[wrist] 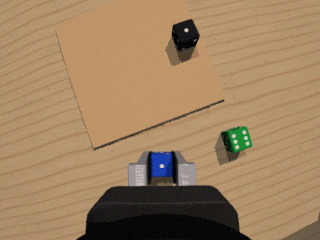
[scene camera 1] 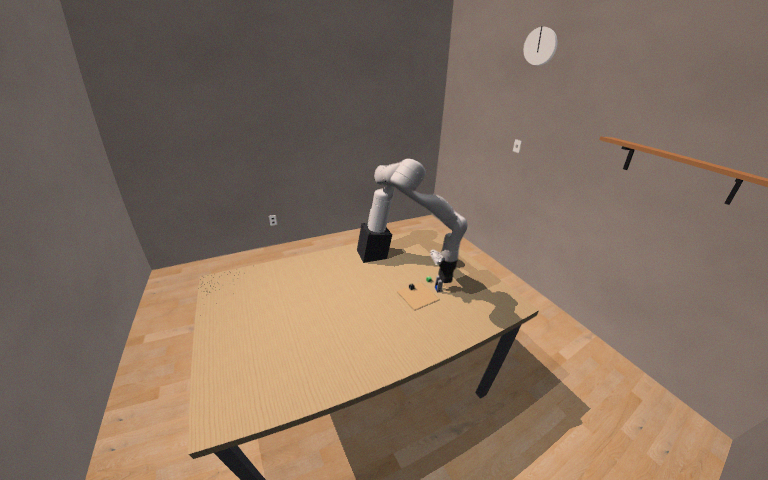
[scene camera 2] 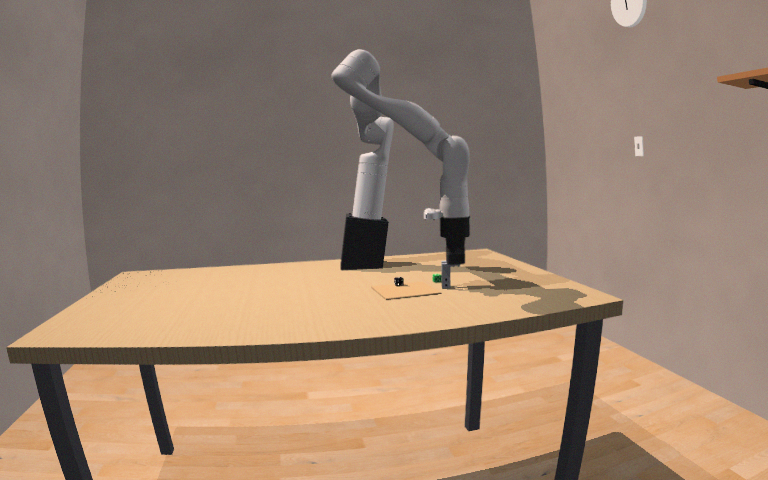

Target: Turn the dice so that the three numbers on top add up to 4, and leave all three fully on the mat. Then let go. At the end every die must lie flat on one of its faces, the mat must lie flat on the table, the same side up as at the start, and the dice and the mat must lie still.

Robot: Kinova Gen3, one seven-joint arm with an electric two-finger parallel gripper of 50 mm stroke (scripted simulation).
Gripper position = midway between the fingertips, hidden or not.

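Observation:
The wrist view gives me my own gripper (wrist: 161, 161). I see a tan mat (wrist: 127, 75) there too.

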